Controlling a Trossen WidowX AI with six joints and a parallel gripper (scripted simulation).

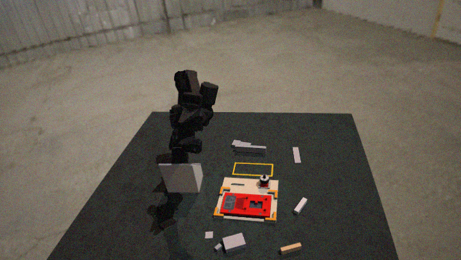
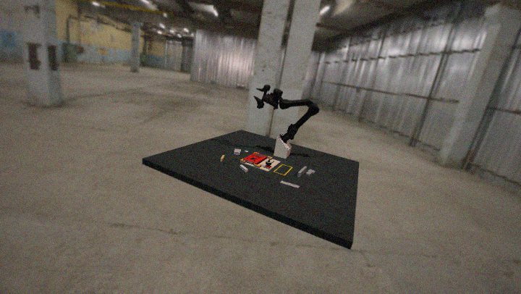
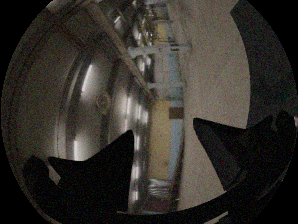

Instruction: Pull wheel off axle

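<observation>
My gripper tip is 170 mm short of the wheel, 300 mm to the right of it and 450 mm above it. From my gripper tip the other things lie so: tan block: 320 mm ahead, 480 mm below.
</observation>
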